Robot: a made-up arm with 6 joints. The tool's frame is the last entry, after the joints.
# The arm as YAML. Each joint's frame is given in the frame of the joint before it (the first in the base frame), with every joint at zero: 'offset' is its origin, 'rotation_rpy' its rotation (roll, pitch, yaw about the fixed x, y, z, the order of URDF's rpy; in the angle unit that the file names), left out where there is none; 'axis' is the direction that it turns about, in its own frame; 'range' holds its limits. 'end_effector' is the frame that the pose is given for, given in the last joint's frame.
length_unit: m
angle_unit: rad
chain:
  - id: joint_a
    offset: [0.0, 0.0, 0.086]
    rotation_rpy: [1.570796, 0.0, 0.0]
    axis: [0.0, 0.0, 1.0]
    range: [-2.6, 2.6]
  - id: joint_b
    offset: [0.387, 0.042, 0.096]
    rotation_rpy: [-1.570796, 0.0, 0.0]
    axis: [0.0, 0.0, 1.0]
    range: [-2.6, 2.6]
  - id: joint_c
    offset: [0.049, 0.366, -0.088]
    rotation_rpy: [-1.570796, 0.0, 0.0]
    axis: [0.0, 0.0, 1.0]
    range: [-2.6, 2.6]
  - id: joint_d
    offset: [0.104, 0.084, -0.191]
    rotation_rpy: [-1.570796, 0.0, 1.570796]
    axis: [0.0, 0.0, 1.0]
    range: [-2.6, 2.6]
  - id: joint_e
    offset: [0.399, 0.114, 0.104]
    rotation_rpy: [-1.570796, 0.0, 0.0]
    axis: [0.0, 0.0, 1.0]
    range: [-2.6, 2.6]
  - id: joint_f
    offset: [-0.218, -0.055, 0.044]
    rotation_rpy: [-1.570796, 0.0, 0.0]
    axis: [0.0, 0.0, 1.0]
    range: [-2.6, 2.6]
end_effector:
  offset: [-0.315, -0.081, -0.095]
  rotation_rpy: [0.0, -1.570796, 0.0]
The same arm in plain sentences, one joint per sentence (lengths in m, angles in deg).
The arm has six revolute joints in a row. What follows holds with every joint at zero, and every direction is one of the base frame's. The first joint sits 0.086 m along +z from the base frame's origin and turns about -y, from -148.97 to 148.97 deg. The second joint sits 0.387 m along +x and 0.096 m along -y and 0.042 m along +z from the first joint and turns about +z, from -148.97 to 148.97 deg. The third joint sits 0.049 m along +x and 0.366 m along +y and 0.088 m along -z from the second joint and turns about +y, from -148.97 to 148.97 deg. The fourth joint sits 0.104 m along +x and 0.191 m along -y and 0.084 m along -z from the third joint and turns about -x, from -148.97 to 148.97 deg. The fifth joint sits 0.104 m along -x and 0.114 m along -y and 0.399 m along -z from the fourth joint and turns about -y, from -148.97 to 148.97 deg. The sixth joint sits 0.055 m along -x and 0.044 m along -y and 0.218 m along +z from the fifth joint and turns about +x, from -148.97 to 148.97 deg. The tool frame, which is the frame that the pose is given for, sits 0.095 m along -x and 0.081 m along -y and 0.315 m along +z from the sixth joint; its axes are the base frame's turned by roll 0, pitch 0 and yaw 0 deg (as in URDF: about the fixed x, then y, then z).
